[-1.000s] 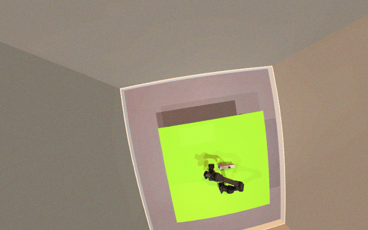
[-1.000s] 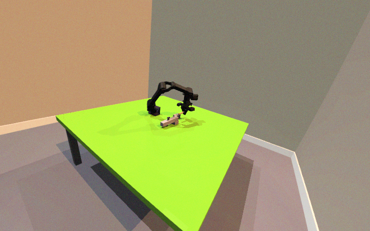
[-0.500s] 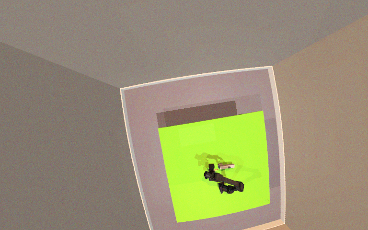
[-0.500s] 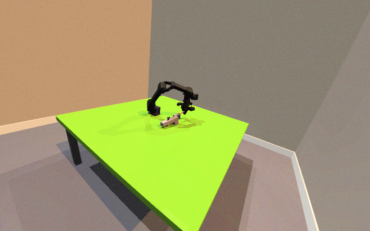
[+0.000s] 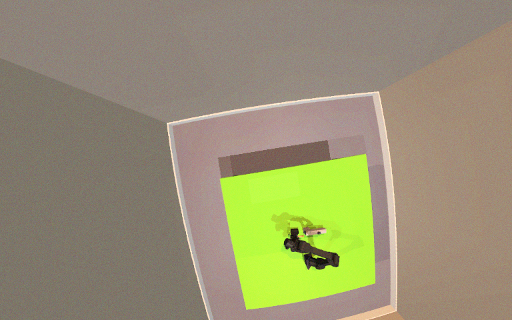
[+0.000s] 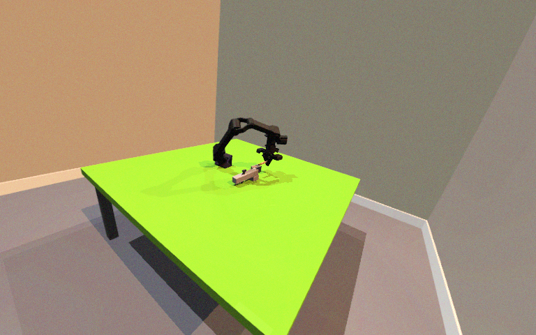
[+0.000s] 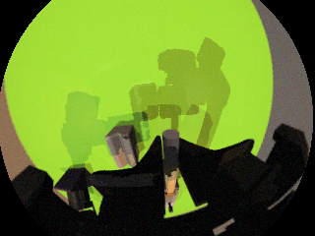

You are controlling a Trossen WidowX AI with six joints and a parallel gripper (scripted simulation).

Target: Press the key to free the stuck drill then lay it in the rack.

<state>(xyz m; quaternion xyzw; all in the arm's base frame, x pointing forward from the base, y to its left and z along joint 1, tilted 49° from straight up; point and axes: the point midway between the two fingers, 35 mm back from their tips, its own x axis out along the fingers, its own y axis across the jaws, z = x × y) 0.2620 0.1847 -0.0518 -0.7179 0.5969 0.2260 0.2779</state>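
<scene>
Right now my gripper tip is 70 mm past the slotted rack, 40 mm above it and 30 mm to the left of it. The rest, counted from my gripper tip: drill: 40 mm to the right, 30 mm above; holder block: 200 mm to the right, 30 mm below; small dark key: 230 mm to the right, 10 mm below.
</scene>
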